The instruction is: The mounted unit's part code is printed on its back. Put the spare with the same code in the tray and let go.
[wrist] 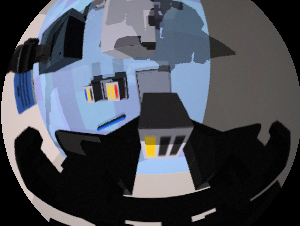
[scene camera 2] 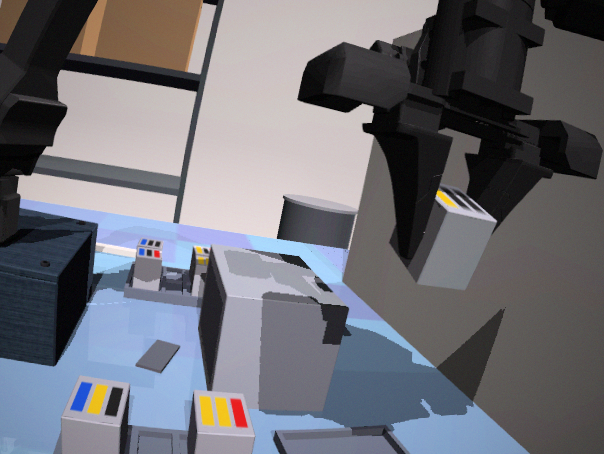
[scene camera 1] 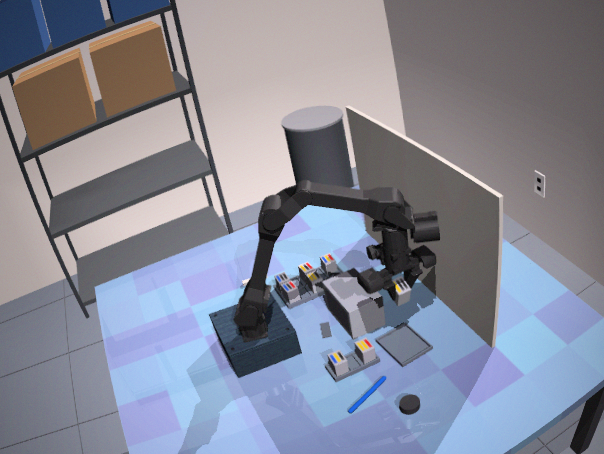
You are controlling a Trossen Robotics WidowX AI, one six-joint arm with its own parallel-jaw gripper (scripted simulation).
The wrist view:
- gripper: 159, 118
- grey spare block: 164, 127, held by the gripper
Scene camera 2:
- gripper: 432, 262
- grey spare block: 458, 229
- grey unit: 270, 328
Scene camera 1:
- gripper: 400, 296
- flat grey tray: 404, 344
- grey unit: 359, 313
